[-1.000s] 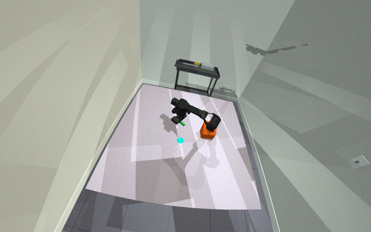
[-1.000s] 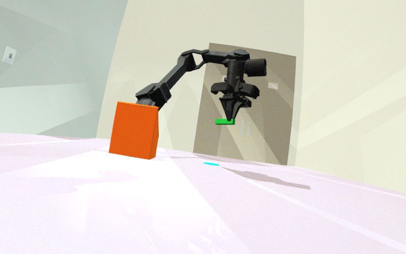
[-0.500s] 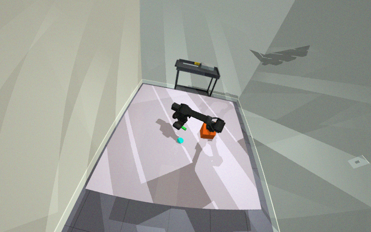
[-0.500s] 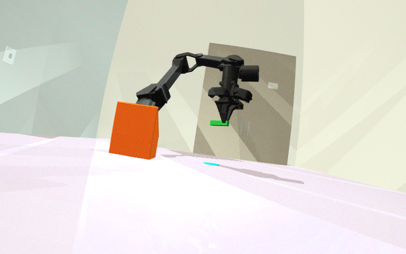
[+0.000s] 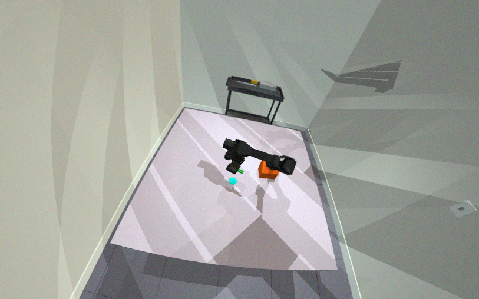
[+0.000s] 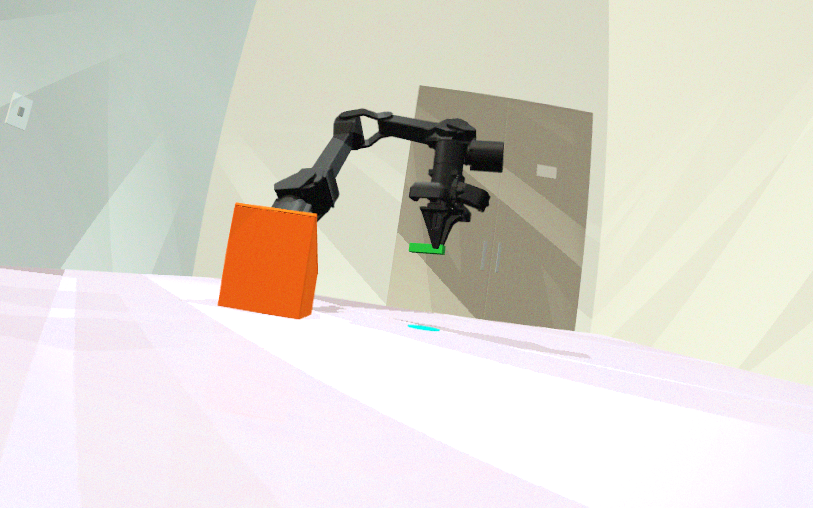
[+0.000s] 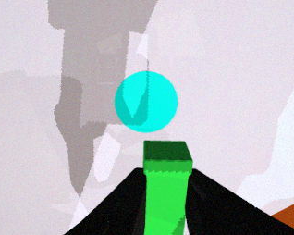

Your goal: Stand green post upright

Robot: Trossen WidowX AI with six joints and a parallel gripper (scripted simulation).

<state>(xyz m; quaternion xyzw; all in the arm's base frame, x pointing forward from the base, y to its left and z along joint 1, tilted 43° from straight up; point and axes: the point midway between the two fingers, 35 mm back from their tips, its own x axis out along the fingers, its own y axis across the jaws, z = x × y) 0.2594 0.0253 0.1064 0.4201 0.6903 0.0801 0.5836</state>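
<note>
Right now the cyan circle is 1 cm to the left of my gripper tip and 15 cm below it. From my gripper tip the other things lie so: green post 2 cm behind, 1 cm to the left.
</note>
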